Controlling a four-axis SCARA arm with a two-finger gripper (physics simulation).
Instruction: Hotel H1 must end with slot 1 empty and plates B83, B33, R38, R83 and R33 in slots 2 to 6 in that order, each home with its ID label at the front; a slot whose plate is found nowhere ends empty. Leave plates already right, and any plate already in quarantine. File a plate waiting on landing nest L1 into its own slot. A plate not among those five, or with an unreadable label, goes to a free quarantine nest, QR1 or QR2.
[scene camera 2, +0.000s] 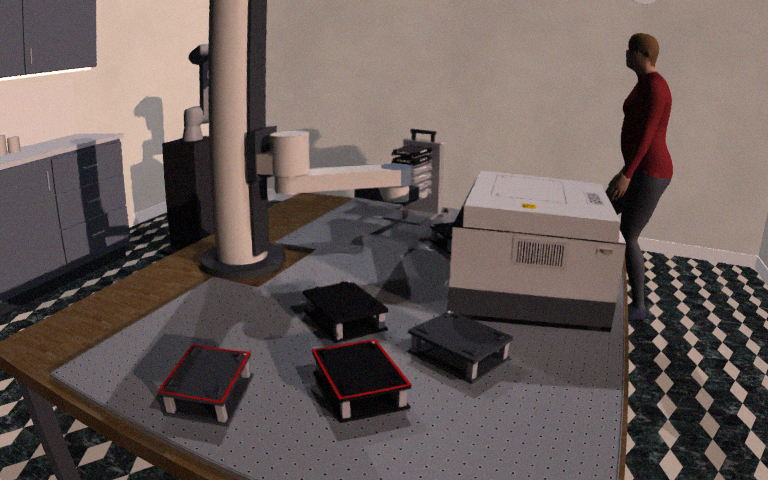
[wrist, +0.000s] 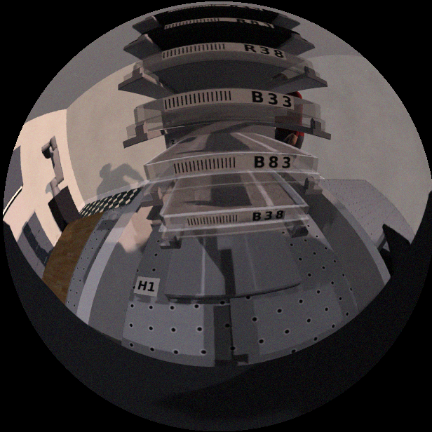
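Hotel H1 stands beyond the arm; its tag shows low in the wrist view. Clear plate B38 is in slot 1 at the bottom. Above it are clear plates B83 and B33, then R38, R83 and a top plate with its label cut off by the view's edge. The labels face the wrist camera. My gripper is shut on plate B38, its fingers along the plate's sides; the pads are mostly hidden. Two red-rimmed nests carry no plate.
Two dark nests without plates stand on the perforated plate near the red-rimmed ones. A large white instrument stands right of them. A person in red stands behind it. The robot column rises at the left.
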